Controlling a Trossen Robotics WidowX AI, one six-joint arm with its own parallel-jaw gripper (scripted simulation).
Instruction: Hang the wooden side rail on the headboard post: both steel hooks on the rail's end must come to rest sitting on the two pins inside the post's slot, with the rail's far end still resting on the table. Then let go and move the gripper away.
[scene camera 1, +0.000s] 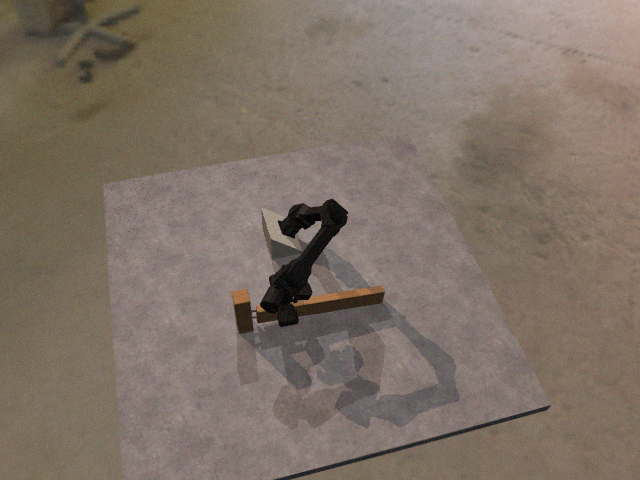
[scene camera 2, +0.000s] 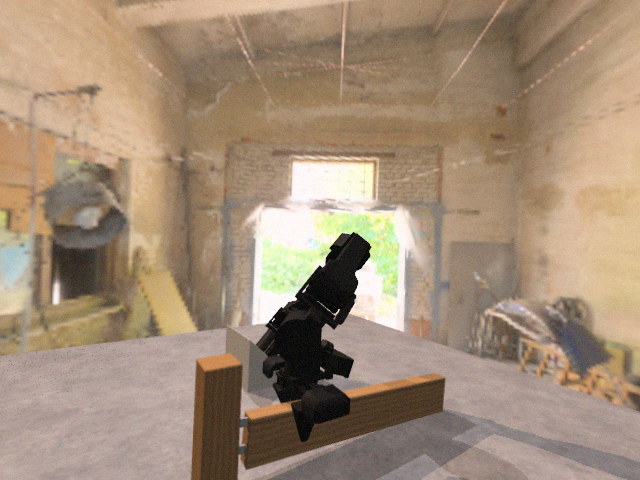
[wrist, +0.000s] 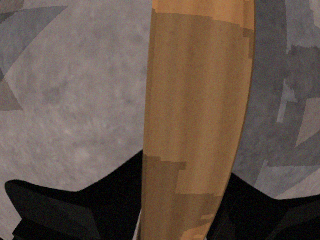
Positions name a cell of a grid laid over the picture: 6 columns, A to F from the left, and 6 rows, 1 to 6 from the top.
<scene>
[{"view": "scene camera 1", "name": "my gripper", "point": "C4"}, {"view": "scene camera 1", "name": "wooden side rail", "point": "D4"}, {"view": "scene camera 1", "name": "wooden headboard post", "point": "C4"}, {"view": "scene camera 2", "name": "my gripper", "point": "C6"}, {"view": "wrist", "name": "my gripper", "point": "D4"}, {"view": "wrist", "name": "wooden side rail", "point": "D2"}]
</scene>
